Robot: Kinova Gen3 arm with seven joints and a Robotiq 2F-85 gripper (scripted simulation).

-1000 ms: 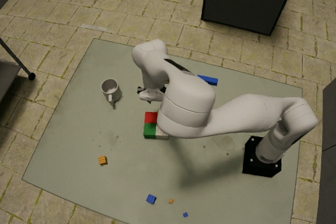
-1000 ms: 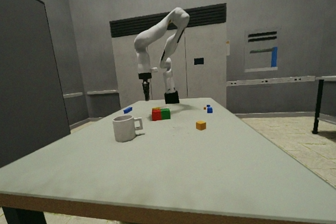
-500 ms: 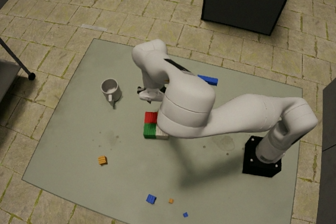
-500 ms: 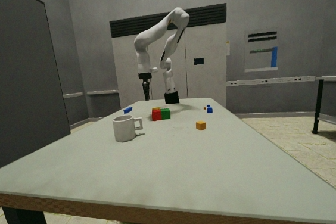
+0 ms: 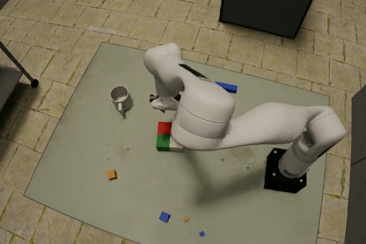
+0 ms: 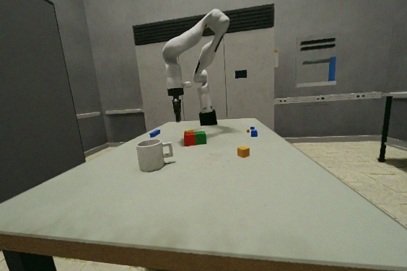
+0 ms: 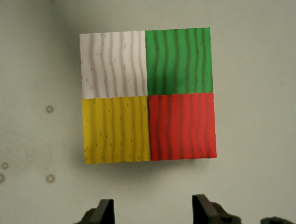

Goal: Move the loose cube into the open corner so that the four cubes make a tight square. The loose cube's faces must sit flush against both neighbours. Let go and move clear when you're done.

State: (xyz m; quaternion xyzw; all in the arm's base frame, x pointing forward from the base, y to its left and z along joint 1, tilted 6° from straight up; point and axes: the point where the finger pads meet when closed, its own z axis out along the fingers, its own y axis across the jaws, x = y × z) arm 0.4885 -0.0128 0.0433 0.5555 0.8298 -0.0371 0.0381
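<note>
The yellow cube is 4 cm behind my hand, 3 cm to the left of it and 10 cm below it. The rest, counted from my hand: green cube 1 cm behind, 10 cm to the left, 10 cm below; then white cube 6 cm behind, 8 cm to the left, 10 cm below; then red cube 1 cm ahead, 5 cm to the left, 10 cm below.
</note>
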